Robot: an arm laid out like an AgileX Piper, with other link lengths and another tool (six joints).
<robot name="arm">
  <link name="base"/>
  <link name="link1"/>
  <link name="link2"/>
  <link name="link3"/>
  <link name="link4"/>
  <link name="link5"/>
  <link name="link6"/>
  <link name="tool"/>
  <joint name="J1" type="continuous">
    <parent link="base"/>
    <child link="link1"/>
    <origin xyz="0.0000 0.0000 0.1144" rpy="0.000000 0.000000 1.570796"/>
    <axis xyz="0 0 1"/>
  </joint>
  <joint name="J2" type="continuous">
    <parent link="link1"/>
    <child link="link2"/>
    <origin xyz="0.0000 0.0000 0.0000" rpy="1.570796 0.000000 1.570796"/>
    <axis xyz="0 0 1"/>
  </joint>
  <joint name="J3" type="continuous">
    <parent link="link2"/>
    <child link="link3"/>
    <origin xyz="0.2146 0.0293 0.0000" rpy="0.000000 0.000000 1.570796"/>
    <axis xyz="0 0 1"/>
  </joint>
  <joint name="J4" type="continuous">
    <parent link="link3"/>
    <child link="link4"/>
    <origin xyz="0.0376 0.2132 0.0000" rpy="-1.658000 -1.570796 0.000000"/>
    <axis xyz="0 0 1"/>
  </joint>
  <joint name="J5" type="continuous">
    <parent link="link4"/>
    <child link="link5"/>
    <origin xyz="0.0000 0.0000 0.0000" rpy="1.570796 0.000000 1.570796"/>
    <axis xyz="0 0 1"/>
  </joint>
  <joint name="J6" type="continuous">
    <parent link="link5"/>
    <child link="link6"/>
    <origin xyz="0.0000 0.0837 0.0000" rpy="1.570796 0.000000 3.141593"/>
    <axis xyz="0 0 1"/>
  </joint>
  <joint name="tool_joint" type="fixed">
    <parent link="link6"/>
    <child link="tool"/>
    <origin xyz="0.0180 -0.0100 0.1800" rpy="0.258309 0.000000 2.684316"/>
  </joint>
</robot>
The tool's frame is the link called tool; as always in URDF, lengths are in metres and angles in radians. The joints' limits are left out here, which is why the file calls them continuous.
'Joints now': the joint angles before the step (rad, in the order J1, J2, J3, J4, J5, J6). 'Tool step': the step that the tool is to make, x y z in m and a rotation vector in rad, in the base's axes. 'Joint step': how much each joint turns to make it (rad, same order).
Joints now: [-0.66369 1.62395 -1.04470 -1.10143 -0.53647 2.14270]
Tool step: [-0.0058 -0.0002 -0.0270 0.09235 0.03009 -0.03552]
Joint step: [0.00013 0.02031 0.05878 0.06517 0.00358 -0.00044]
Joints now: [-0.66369 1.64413 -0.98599 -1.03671 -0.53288 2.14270]
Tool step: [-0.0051 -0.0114 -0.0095 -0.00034 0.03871 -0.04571]
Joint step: [-0.00021 0.00001 -0.00035 0.00409 0.05976 0.00023]
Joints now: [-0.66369 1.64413 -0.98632 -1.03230 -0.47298 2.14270]
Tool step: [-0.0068 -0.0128 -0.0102 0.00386 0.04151 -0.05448]
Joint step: [-0.00013 -0.00020 0.00010 0.01006 0.06776 0.00037]
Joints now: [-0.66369 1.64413 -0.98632 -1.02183 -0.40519 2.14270]
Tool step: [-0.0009 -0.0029 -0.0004 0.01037 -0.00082 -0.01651]
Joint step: [0.00000 -0.00001 -0.00014 0.01591 0.01093 0.00033]
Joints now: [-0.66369 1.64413 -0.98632 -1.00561 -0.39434 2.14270]
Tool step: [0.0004 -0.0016 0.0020 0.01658 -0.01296 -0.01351]
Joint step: [-0.00018 0.00005 0.00016 0.02512 -0.00024 -0.00023]
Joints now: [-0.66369 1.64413 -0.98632 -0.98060 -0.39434 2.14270]
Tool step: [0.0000 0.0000 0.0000 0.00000 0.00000 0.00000]
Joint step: [0.00000 0.00000 0.00000 0.00000 0.00000 0.00000]
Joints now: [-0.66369 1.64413 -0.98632 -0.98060 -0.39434 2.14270]
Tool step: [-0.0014 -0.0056 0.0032 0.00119 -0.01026 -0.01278]
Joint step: [-0.01296 0.00000 -0.00437 0.00642 -0.00502 -0.00039]
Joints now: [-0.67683 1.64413 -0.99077 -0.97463 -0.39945 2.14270]
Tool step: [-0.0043 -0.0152 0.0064 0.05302 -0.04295 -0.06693]
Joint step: [-0.02290 -0.00005 0.00009 0.08110 0.00074 0.00011]
